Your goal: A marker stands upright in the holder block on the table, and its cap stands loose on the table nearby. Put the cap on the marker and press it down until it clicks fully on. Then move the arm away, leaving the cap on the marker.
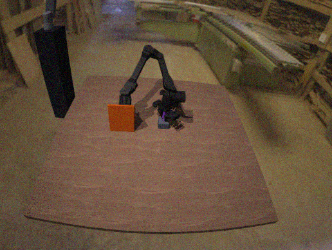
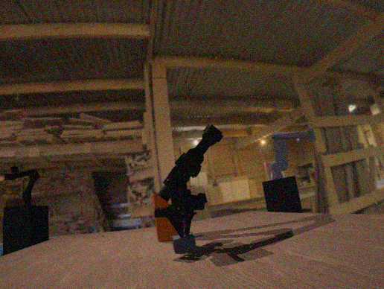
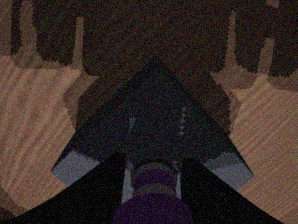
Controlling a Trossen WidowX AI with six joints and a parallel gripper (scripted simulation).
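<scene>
Right now the holder block is 10 mm to the right of my gripper tip and 20 mm below it. The rest, counted from my gripper tip: purple cap: 10 mm to the right, 50 mm above.
</scene>
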